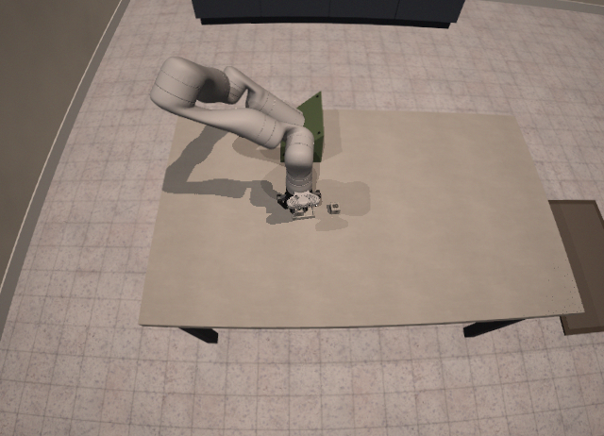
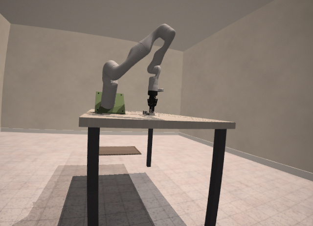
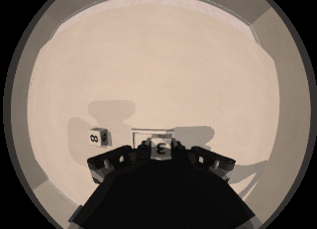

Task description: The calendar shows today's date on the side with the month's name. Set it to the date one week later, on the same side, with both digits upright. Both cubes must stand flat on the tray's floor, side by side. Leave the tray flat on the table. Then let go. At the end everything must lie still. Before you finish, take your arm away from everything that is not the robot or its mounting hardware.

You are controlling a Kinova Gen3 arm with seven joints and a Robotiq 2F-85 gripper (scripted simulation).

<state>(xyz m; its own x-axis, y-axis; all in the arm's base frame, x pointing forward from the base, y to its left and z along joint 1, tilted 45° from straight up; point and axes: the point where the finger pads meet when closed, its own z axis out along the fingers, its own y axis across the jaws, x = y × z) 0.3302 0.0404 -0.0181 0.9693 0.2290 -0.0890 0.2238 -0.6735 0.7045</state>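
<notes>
Now: the white tray 40 mm below my hand, 10 mm to the left of it and 10 mm behind it.
</notes>
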